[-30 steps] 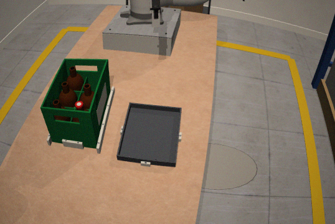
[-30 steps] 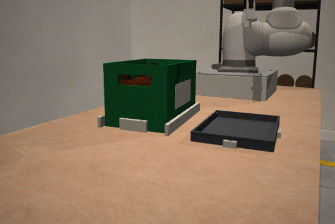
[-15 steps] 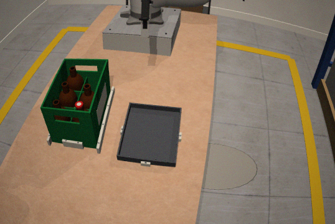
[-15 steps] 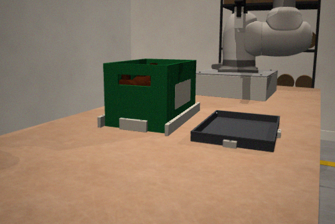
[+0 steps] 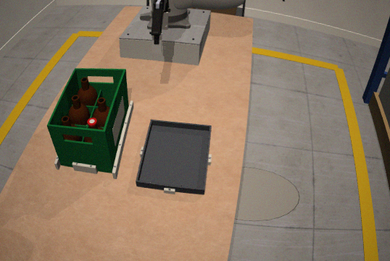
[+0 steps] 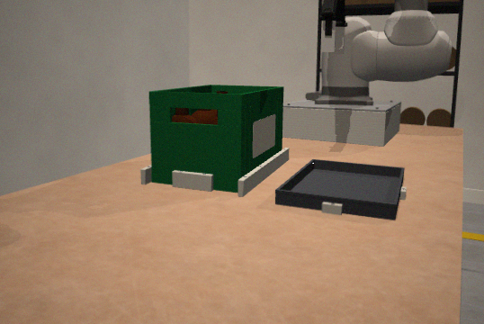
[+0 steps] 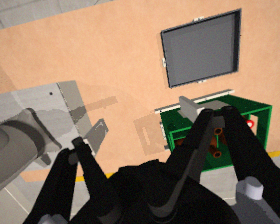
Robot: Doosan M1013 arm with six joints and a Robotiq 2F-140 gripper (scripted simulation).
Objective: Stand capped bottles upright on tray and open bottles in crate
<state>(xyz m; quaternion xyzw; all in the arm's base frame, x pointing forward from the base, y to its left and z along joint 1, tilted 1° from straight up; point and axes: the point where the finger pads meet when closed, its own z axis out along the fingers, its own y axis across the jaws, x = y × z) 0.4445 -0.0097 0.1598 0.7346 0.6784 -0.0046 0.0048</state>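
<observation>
My hand is 260 mm short of the bottle, 180 mm to the left of it and 180 mm above it. The rest, counted from my hand: crate 170 mm ahead, 210 mm to the right, 180 mm below; dark grey tray 240 mm ahead, 50 mm to the left, 250 mm below.
</observation>
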